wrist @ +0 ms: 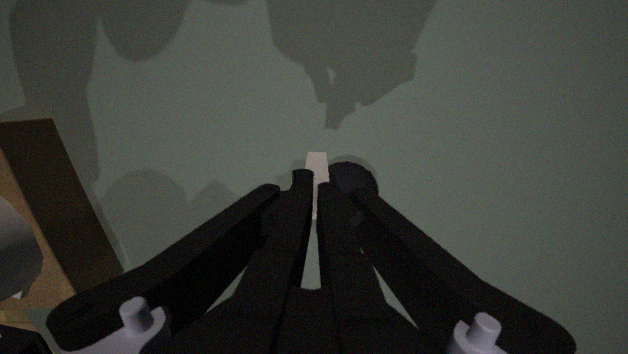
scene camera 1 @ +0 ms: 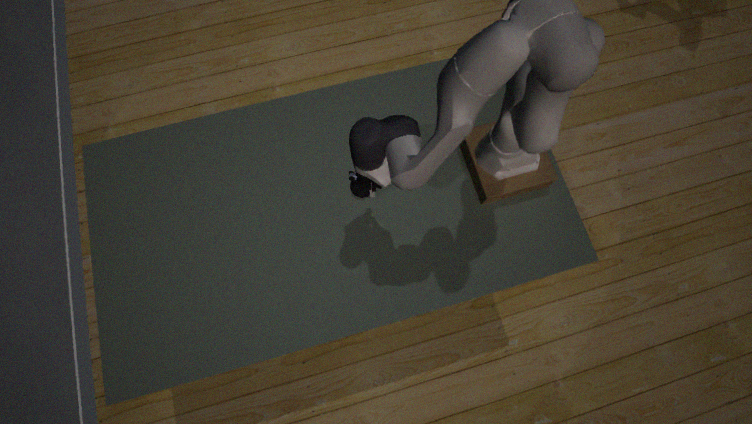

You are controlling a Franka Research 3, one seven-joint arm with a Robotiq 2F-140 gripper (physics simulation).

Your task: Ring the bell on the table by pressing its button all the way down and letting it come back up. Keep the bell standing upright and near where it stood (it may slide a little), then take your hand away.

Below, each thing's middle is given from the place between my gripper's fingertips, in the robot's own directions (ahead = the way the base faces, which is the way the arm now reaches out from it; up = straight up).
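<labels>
Bell (wrist: 349, 175): my hand 6 cm above it, 6 cm to the left of it, 3 cm short of it.
</labels>
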